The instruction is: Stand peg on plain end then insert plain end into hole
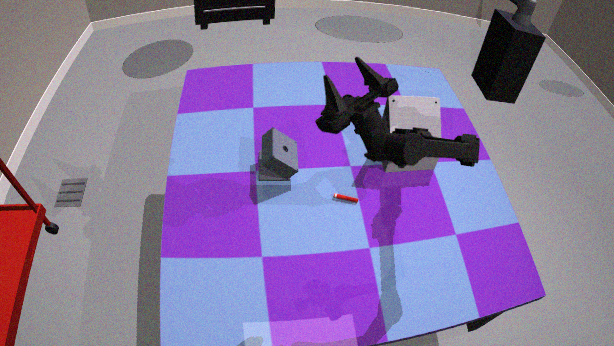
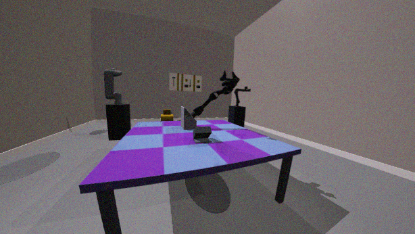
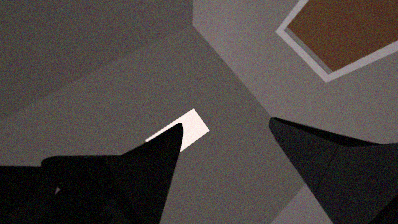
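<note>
My gripper tip is 600 mm above the red peg, 120 mm to the left of it and 90 mm past it. Also, from my gripper tip: sloped panel (540 mm below, 260 mm to the right, 100 mm ahead).
</note>
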